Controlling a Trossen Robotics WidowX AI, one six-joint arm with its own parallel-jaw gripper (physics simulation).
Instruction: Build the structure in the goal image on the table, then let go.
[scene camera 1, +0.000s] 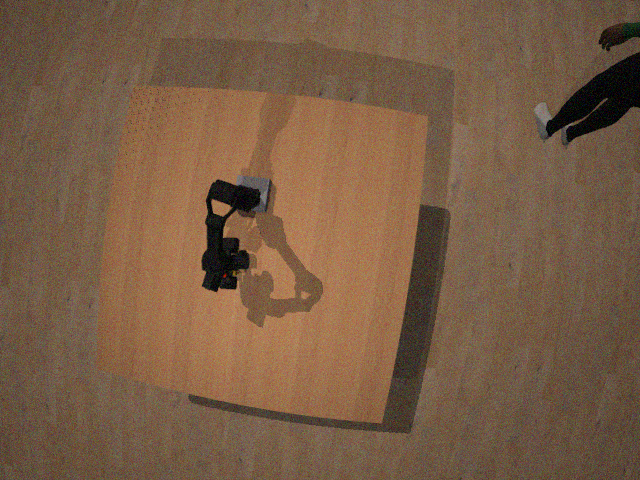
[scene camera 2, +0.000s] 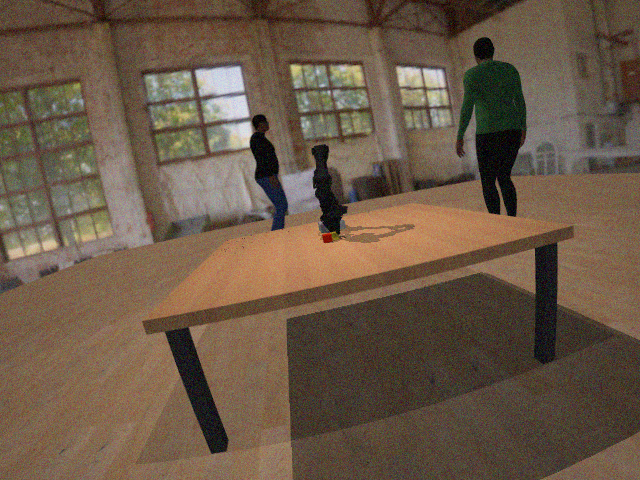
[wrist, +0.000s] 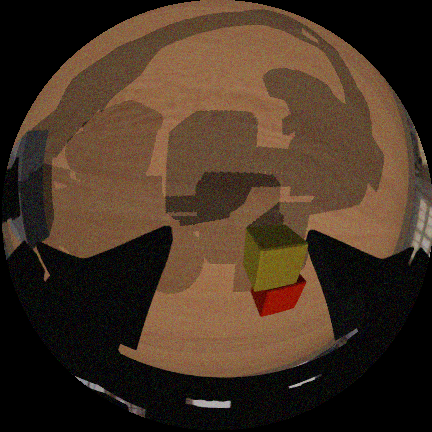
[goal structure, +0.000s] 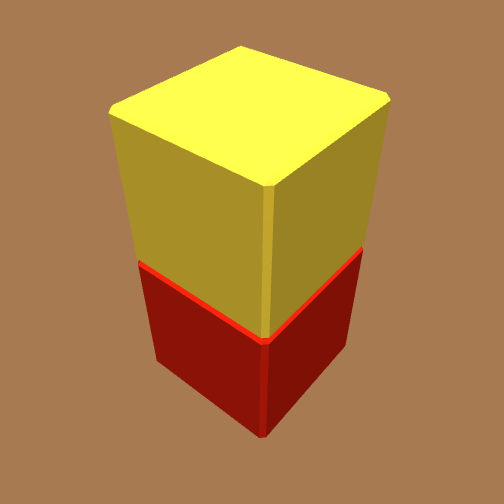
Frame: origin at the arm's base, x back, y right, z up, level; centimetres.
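Seen in the pictures: gripper, fingertip midpoint: (scene camera 2: 336, 234) (wrist: 243, 235); arm's base at its link origin: (scene camera 1: 250, 198).
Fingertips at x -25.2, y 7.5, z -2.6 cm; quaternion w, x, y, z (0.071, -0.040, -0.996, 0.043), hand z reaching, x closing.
Offsets run from my fingertips to a thing's top centre. Level surfaces: height alone.
A yellow cube @(dz +1.7, dx -2.1, dy +1.8 cm) (scene camera 1: 235, 272) (scene camera 2: 335, 236) (wrist: 281, 267) and a red cube @(dz +1.7, dx -3.0, dy +5.3 cm) (scene camera 1: 224, 275) (scene camera 2: 327, 237) (wrist: 280, 298) sit low on the table @(dz -1.6 cm) (scene camera 1: 336, 335) (scene camera 2: 289, 273), side by side and close together; whether they touch is hard to tell. My gripper (scene camera 1: 231, 264) (wrist: 243, 235) is open, with nothing held. It hangs over the cubes. In the wrist view the yellow cube shows between the fingers, close to the right finger, and the red cube shows just below it in the picture. In scene camera 1 the gripper partly hides both cubes.
The arm's grey base plate (scene camera 1: 264, 187) stands on the table behind the cubes, and its side shows at the left of the wrist view (wrist: 35, 185). The arm's shadow falls across the table. Two people (scene camera 2: 493, 103) (scene camera 2: 264, 157) stand on the floor beyond the table.
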